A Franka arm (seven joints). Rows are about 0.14 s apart.
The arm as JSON. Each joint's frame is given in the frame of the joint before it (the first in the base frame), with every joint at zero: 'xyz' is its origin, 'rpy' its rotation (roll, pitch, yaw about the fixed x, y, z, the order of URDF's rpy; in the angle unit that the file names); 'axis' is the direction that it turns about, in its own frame. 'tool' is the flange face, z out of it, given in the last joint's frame.
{
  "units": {
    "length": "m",
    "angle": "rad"
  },
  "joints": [
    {
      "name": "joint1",
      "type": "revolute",
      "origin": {
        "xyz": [
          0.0,
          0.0,
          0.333
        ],
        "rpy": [
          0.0,
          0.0,
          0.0
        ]
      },
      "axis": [
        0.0,
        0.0,
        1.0
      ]
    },
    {
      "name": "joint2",
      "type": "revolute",
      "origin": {
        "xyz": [
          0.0,
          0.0,
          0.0
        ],
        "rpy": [
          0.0,
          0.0,
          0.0
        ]
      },
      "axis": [
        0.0,
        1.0,
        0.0
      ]
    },
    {
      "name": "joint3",
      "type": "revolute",
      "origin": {
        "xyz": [
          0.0,
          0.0,
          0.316
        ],
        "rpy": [
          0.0,
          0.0,
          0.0
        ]
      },
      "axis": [
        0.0,
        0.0,
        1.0
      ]
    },
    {
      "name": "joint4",
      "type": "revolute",
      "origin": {
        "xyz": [
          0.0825,
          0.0,
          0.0
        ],
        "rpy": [
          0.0,
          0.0,
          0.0
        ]
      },
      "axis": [
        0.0,
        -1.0,
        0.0
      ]
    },
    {
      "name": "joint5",
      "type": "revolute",
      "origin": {
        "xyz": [
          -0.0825,
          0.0,
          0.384
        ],
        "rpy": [
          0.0,
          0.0,
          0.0
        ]
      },
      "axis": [
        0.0,
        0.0,
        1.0
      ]
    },
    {
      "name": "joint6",
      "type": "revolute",
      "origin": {
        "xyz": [
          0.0,
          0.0,
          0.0
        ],
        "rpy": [
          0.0,
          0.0,
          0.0
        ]
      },
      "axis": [
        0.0,
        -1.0,
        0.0
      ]
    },
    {
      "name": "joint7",
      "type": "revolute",
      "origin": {
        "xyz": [
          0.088,
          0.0,
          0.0
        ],
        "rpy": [
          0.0,
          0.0,
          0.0
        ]
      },
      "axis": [
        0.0,
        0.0,
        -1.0
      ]
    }
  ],
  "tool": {
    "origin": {
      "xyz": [
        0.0,
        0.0,
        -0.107
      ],
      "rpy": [
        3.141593,
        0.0,
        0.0
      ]
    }
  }
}
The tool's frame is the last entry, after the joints.
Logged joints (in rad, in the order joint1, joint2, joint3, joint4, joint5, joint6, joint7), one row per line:
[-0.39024, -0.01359, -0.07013, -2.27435, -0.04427, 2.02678, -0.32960]
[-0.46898, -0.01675, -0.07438, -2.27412, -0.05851, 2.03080, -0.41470]
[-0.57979, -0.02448, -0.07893, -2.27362, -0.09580, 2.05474, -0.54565]
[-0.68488, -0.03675, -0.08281, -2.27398, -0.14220, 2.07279, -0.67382]
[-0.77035, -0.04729, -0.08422, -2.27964, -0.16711, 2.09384, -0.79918]
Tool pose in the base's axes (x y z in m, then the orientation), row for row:
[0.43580, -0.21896, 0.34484, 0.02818, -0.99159, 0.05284, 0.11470]
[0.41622, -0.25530, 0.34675, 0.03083, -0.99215, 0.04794, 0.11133]
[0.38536, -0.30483, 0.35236, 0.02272, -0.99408, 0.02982, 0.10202]
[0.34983, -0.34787, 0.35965, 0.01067, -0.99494, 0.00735, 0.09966]
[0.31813, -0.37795, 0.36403, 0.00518, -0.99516, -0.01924, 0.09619]
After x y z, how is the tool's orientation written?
As a quaternion, w x y z.
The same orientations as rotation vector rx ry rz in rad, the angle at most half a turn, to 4 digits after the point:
[-3.0605, 0.1631, 0.3540]
[-3.0572, 0.1477, 0.3431]
[-3.0786, 0.0924, 0.3159]
[-3.1046, 0.0229, 0.3110]
[-3.1161, -0.0602, 0.3012]

